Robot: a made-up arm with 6 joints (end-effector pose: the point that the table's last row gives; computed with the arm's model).
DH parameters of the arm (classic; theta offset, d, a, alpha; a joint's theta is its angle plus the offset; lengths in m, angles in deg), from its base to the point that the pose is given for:
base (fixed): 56.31 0 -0.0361 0
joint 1: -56.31 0.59 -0.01 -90
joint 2: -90 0 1.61 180
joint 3: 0 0.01 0.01 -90
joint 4: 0 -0.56 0.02 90
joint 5: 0 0.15 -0.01 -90
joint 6: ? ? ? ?
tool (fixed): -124.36 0.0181 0 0
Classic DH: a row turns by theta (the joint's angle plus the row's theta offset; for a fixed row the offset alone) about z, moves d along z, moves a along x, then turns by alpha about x.
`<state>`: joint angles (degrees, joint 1 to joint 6).
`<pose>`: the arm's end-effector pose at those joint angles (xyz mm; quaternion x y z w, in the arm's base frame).
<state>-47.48 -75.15 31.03 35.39 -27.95 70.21</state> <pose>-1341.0 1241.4 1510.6 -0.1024 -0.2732 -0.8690 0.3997</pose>
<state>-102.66 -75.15 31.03 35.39 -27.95 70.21</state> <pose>269.5 1780.4 1510.6 0.2173 0.1947 0.9553 0.0482</pose>
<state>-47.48 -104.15 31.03 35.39 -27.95 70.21</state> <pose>-1488.4 1402.2 512.8 -0.0258 -0.4925 -0.8082 0.3218</pose>
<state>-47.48 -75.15 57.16 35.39 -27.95 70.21</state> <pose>-1474.0 1386.4 1342.5 -0.0336 -0.4720 -0.8166 0.3305</pose>
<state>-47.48 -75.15 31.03 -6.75 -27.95 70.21</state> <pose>-1308.9 1145.4 1537.4 -0.0924 -0.3197 -0.6468 0.6862</pose>
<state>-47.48 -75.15 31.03 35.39 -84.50 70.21</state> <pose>-1341.1 1239.6 1512.5 0.0576 0.1803 -0.8543 0.4841</pose>
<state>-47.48 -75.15 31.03 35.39 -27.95 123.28</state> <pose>-1331.6 1233.0 1509.3 -0.2928 -0.1062 -0.9499 0.0256</pose>
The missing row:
joint 6: 32.87 0.0117 0.003 130.19
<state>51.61 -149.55 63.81 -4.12 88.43 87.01</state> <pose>-697.6 -1129.3 -1122.2 -0.6921 0.3627 0.0994 0.6161</pose>
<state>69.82 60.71 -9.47 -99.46 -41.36 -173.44</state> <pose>474.1 1340.7 819.9 -0.6120 0.2859 0.5491 0.4921</pose>
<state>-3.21 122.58 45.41 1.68 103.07 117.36</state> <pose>1476.1 -260.0 -820.6 -0.4363 -0.0171 -0.5249 0.7306</pose>
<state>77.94 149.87 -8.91 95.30 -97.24 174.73</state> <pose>27.8 314.3 -1134.9 -0.1433 0.3357 -0.3169 0.8754</pose>
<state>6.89 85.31 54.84 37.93 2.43 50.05</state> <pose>2116.2 114.8 541.6 -0.4393 0.4131 -0.2034 0.7714</pose>
